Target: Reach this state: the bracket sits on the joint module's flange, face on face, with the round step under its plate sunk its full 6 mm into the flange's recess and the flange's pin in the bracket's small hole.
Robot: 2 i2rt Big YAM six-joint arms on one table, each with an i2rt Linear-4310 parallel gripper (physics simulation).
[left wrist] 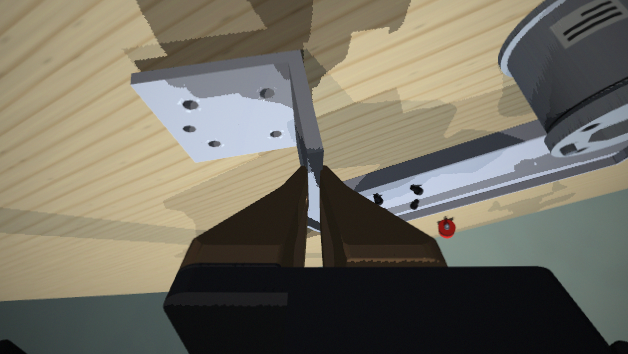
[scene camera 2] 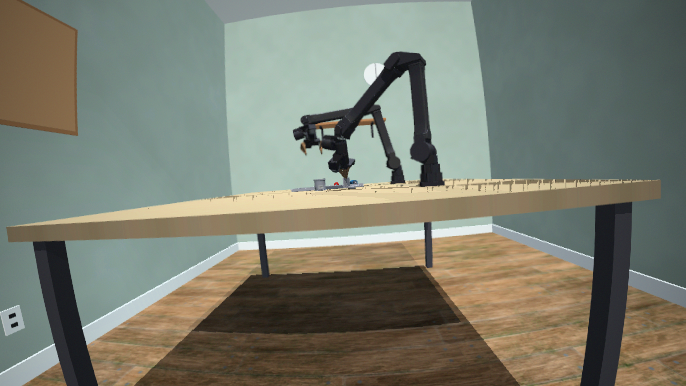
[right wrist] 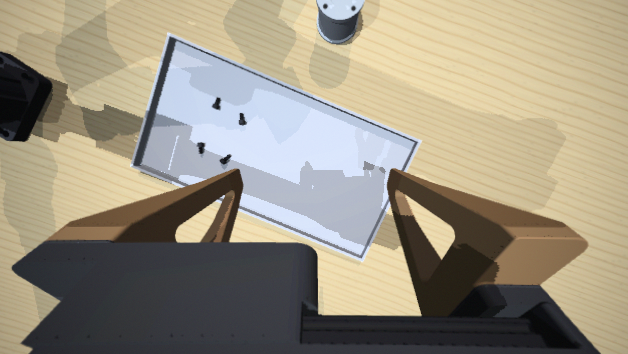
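Where they show: left gripper, fingertip midpoint: (left wrist: pixel 313 177) (scene camera 2: pixel 345 178); right gripper, fingertip midpoint: (scene camera 2: pixel 314 154) (right wrist: pixel 314 176); left arm's base, origin of the base link: (scene camera 2: pixel 431 185); right arm's base, origin of the base link: (right wrist: pixel 15 98).
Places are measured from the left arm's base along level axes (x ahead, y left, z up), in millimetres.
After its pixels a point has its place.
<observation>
The bracket (left wrist: pixel 219 114) @[x 357, y -231, z 12 mm] is a pale grey L-shaped part with several holes in its flat plate. My left gripper (left wrist: pixel 313 177) @[x 395, y -242, z 52 mm] is shut on the bracket's thin upright wall and holds the plate just above the wooden table, where it casts a shadow. The joint module (left wrist: pixel 571 70) @[x 515, y -238, z 35 mm] is a dark grey cylinder standing at the upper right of the left wrist view, apart from the bracket. It also shows in the right wrist view (right wrist: pixel 338 17) @[x 553, y -279, z 60 mm] and in the scene view (scene camera 2: pixel 319 184) @[x 532, y -225, z 32 mm]. My right gripper (right wrist: pixel 314 176) @[x 631, y -447, z 214 mm] is open and empty, high above the tray. In the scene view my left gripper (scene camera 2: pixel 343 171) @[x 395, y -242, z 52 mm] hangs low near the table, and my right gripper (scene camera 2: pixel 311 148) @[x 631, y -447, z 214 mm] is higher and further left.
A shallow pale tray (right wrist: pixel 281 145) @[x 565, y -459, z 4 mm] lies on the table with several small black screws (right wrist: pixel 219 132) @[x 467, y -497, z 4 mm] in it. It also shows in the left wrist view (left wrist: pixel 461 175) @[x 545, y -460, z 4 mm]. A small red part (left wrist: pixel 446 227) @[x 595, y -756, z 19 mm] lies beyond the tray. A black block (right wrist: pixel 19 101) @[x 192, y -620, z 25 mm] sits at the left edge.
</observation>
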